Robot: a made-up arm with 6 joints. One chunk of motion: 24 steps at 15 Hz.
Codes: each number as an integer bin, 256 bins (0 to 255) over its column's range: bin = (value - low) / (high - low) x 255, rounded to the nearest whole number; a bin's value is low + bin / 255 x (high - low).
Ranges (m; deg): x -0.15..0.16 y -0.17..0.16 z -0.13..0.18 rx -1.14..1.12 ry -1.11..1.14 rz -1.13..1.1
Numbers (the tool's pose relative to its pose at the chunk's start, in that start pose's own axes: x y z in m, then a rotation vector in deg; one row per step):
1: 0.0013 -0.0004 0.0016 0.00 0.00 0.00
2: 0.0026 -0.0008 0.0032 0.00 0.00 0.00
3: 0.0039 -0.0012 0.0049 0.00 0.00 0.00
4: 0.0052 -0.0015 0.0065 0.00 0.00 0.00
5: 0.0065 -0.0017 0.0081 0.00 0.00 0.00
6: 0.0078 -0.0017 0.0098 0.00 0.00 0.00
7: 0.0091 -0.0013 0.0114 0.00 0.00 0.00
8: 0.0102 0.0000 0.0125 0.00 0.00 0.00
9: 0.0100 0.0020 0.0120 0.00 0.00 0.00
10: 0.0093 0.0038 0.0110 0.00 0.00 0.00
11: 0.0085 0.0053 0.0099 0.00 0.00 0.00
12: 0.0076 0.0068 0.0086 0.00 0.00 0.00
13: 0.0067 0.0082 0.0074 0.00 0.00 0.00
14: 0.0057 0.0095 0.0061 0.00 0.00 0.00
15: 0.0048 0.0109 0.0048 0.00 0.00 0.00
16: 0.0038 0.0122 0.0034 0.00 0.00 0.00
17: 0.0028 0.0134 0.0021 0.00 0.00 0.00
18: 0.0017 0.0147 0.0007 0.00 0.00 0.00
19: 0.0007 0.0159 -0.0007 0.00 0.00 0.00
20: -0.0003 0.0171 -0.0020 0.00 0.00 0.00
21: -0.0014 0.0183 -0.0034 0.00 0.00 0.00
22: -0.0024 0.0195 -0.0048 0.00 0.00 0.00
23: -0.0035 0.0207 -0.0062 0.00 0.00 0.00
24: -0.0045 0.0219 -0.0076 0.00 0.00 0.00
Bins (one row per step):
1: 124 131 108 129 126 129
2: 126 131 110 129 126 129
3: 127 130 111 129 126 129
4: 128 130 112 129 126 129
5: 129 130 114 129 126 129
6: 130 130 115 129 126 129
7: 131 130 116 129 126 129
8: 132 131 117 129 126 129
9: 132 133 117 129 126 129
10: 131 134 116 129 126 129
11: 130 135 115 129 126 129
12: 130 137 114 129 126 129
13: 129 138 113 129 126 129
14: 128 139 112 129 126 129
15: 127 140 111 129 126 129
16: 127 141 110 129 126 129
17: 126 142 109 129 126 129
18: 125 143 108 129 126 129
19: 124 144 106 129 126 129
20: 123 145 105 129 126 129
21: 122 146 104 129 126 129
22: 121 146 103 129 126 129
23: 121 147 102 129 126 129
24: 120 148 101 129 126 129

